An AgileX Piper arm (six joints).
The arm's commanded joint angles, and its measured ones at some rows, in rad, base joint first. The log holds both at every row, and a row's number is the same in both.
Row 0, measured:
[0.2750 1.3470 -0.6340 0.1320 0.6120 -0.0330]
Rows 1 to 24, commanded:
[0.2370 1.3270 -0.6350 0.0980 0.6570 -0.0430]
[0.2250 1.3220 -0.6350 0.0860 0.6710 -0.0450]
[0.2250 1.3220 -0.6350 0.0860 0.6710 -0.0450]
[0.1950 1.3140 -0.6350 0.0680 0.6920 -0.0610]
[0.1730 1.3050 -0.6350 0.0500 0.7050 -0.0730]
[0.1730 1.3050 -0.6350 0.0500 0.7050 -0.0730]
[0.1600 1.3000 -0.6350 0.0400 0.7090 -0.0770]
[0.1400 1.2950 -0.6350 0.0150 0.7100 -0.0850]
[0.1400 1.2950 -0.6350 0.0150 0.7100 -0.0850]
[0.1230 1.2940 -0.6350 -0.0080 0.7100 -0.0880]
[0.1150 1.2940 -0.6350 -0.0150 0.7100 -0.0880]
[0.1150 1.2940 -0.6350 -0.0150 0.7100 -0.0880]
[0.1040 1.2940 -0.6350 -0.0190 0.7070 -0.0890]
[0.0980 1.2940 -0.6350 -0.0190 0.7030 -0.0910]
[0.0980 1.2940 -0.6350 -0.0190 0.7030 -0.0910]
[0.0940 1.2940 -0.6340 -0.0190 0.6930 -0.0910]
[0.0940 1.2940 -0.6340 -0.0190 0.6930 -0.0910]
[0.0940 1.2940 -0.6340 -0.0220 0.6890 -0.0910]
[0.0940 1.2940 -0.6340 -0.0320 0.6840 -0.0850]
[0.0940 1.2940 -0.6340 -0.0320 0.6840 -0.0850]
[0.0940 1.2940 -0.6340 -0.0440 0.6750 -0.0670]
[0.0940 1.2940 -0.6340 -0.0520 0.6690 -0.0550]
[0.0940 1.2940 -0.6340 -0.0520 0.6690 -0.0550]
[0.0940 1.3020 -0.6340 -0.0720 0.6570 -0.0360]
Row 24, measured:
[0.1000 1.3020 -0.6340 -0.0380 0.6720 -0.0610]
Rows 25 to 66, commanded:
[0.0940 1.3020 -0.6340 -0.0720 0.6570 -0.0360]
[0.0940 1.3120 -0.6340 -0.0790 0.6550 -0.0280]
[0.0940 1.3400 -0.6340 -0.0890 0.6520 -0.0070]
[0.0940 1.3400 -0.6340 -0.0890 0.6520 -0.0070]
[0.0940 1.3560 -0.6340 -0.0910 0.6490 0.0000]
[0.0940 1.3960 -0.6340 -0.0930 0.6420 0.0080]
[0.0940 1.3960 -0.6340 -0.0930 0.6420 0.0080]
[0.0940 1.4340 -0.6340 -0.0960 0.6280 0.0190]
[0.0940 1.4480 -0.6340 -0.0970 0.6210 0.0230]
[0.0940 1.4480 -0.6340 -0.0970 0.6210 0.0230]
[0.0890 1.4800 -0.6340 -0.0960 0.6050 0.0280]
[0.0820 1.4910 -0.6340 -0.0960 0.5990 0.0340]
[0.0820 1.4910 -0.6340 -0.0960 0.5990 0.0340]
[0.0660 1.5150 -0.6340 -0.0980 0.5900 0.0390]
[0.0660 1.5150 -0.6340 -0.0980 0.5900 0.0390]
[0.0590 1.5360 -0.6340 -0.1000 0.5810 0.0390]
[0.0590 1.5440 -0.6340 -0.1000 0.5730 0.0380]
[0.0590 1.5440 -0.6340 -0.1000 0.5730 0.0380]
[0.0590 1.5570 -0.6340 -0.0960 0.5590 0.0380]
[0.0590 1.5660 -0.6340 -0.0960 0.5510 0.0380]
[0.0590 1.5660 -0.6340 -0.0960 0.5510 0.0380]
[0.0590 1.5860 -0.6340 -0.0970 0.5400 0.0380]
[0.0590 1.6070 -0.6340 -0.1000 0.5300 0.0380]
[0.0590 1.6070 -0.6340 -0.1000 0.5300 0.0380]
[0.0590 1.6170 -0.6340 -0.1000 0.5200 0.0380]
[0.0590 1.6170 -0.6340 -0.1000 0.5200 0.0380]
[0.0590 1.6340 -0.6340 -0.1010 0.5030 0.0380]
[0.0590 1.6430 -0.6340 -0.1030 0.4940 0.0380]
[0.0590 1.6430 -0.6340 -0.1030 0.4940 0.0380]
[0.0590 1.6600 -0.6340 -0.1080 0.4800 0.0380]
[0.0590 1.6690 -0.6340 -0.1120 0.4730 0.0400]
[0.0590 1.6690 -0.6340 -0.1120 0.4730 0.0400]
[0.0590 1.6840 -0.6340 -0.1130 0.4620 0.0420]
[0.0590 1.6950 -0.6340 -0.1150 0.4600 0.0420]
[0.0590 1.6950 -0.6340 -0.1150 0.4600 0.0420]
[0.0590 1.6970 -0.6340 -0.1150 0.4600 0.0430]
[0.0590 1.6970 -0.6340 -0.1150 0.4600 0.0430]
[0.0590 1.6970 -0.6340 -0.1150 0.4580 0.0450]
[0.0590 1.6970 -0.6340 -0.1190 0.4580 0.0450]
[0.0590 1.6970 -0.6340 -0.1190 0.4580 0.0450]
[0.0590 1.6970 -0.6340 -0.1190 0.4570 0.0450]
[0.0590 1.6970 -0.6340 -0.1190 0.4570 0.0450]
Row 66, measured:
[0.0650 1.6970 -0.6350 -0.1090 0.4570 0.0380]
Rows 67 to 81, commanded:
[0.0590 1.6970 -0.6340 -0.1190 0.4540 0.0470]
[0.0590 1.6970 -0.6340 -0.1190 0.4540 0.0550]
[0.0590 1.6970 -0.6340 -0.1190 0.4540 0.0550]
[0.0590 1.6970 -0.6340 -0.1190 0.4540 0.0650]
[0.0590 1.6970 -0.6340 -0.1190 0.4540 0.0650]
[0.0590 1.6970 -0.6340 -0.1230 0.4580 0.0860]
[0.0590 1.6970 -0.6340 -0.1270 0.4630 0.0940]
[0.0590 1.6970 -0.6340 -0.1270 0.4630 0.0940]
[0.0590 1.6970 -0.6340 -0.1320 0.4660 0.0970]
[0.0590 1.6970 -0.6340 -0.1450 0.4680 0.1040]
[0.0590 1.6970 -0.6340 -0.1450 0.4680 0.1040]
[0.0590 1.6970 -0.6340 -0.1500 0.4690 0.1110]
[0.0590 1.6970 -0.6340 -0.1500 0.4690 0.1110]
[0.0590 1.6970 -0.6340 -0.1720 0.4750 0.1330]
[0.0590 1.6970 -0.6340 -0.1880 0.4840 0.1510]
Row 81, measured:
[0.0640 1.6960 -0.6360 -0.1580 0.4750 0.1300]
